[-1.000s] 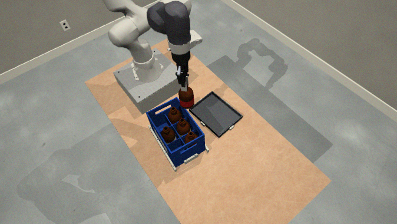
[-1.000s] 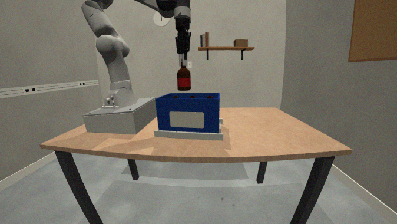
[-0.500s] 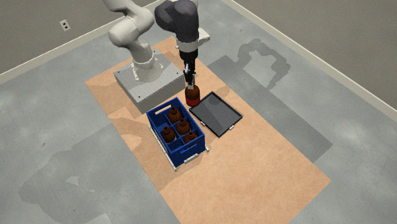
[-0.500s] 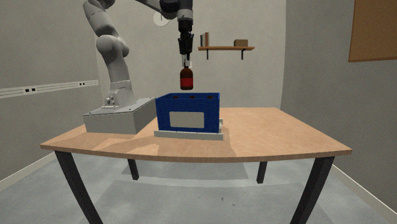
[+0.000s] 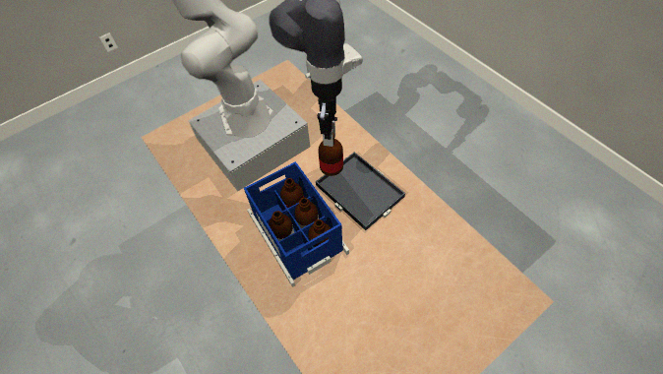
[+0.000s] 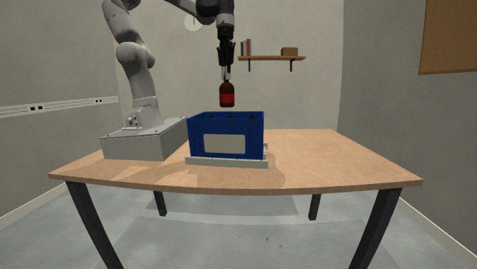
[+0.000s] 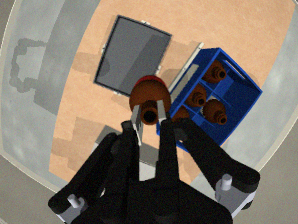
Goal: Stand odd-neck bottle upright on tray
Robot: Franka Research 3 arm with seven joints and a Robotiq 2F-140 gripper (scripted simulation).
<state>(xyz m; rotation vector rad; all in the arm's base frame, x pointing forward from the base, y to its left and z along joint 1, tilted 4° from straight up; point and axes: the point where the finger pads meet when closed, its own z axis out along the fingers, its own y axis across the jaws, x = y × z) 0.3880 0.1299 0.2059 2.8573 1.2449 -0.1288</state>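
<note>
My hand is 8 cm above the bottle. From my hand the other things lie so: blue crate 5 cm ahead, 17 cm to the right, 27 cm below; dark grey tray 2 cm ahead, 10 cm to the left, 34 cm below.
</note>
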